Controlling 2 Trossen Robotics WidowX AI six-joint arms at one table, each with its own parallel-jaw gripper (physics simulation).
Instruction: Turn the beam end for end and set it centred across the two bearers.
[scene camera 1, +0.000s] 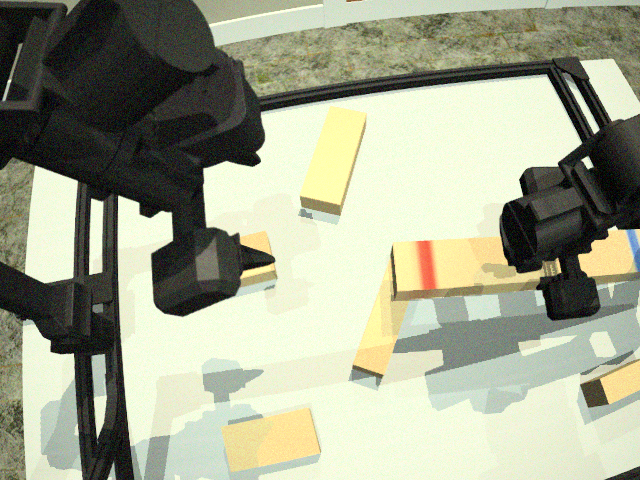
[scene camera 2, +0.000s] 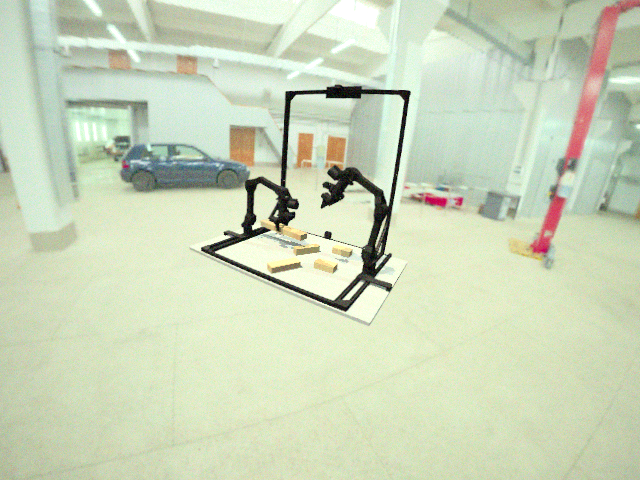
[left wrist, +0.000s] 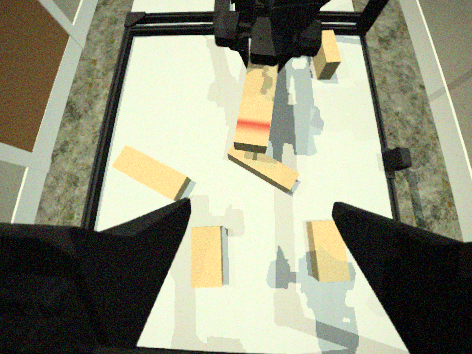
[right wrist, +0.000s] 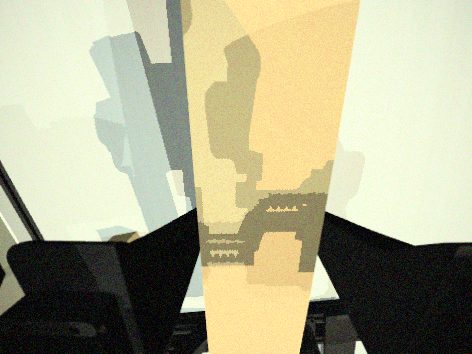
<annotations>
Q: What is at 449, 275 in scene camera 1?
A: A beam.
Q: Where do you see my left gripper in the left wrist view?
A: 261, 206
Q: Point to a beam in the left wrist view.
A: At 253, 125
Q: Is my left gripper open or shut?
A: Open.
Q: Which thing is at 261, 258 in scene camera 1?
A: My left gripper.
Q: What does my left gripper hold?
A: Nothing.
</annotations>
